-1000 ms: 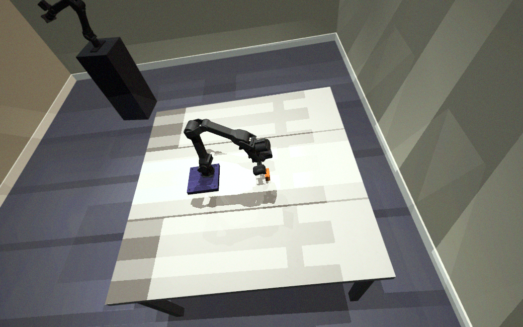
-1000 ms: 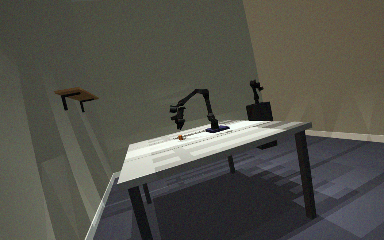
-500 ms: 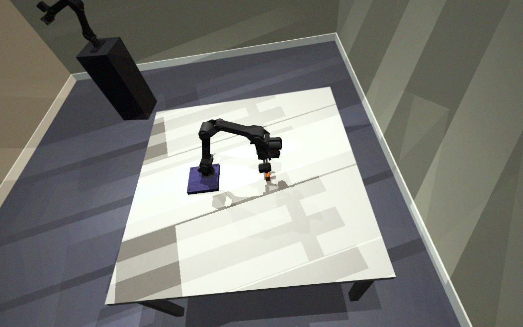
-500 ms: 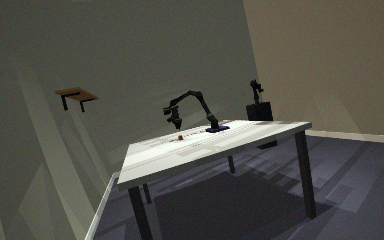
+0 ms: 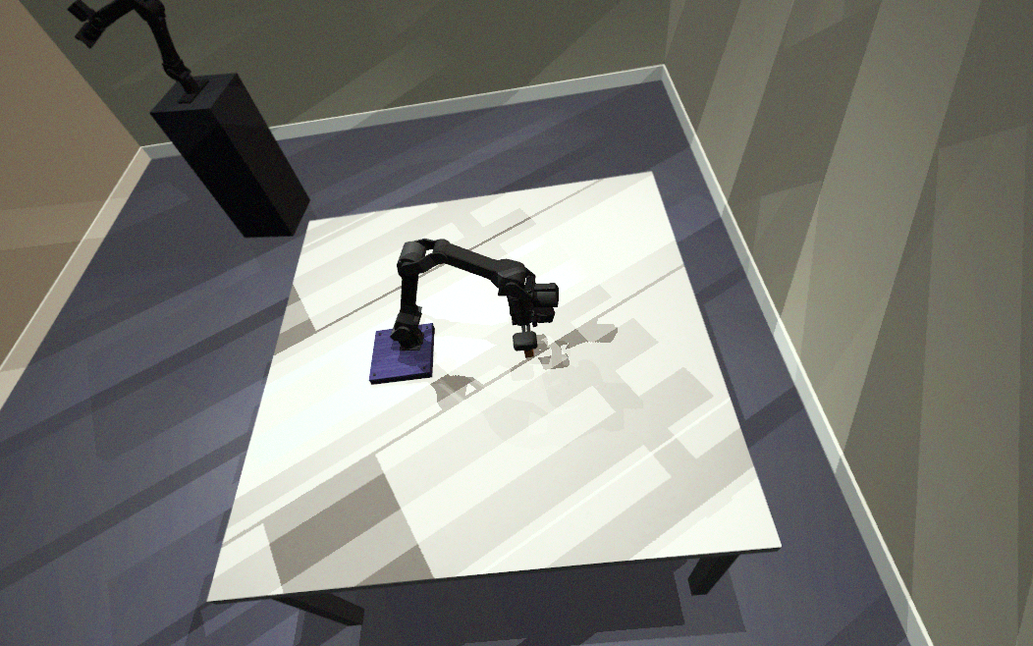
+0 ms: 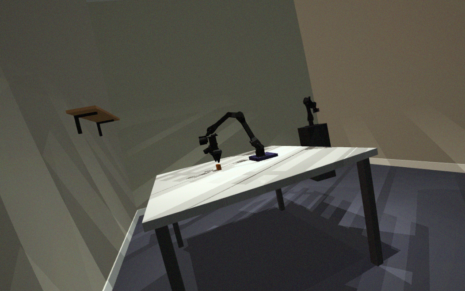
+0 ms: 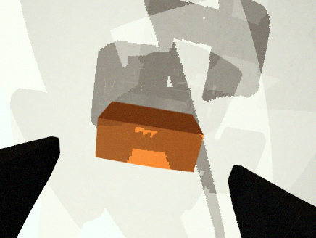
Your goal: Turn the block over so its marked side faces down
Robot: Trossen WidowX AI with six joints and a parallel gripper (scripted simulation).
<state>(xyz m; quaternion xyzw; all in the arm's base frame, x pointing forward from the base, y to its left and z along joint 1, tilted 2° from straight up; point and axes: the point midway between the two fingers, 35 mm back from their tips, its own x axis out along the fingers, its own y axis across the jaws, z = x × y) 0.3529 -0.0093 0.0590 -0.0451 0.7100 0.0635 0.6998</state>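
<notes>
The orange block is 10 mm behind my gripper tip and 40 mm below it.
</notes>
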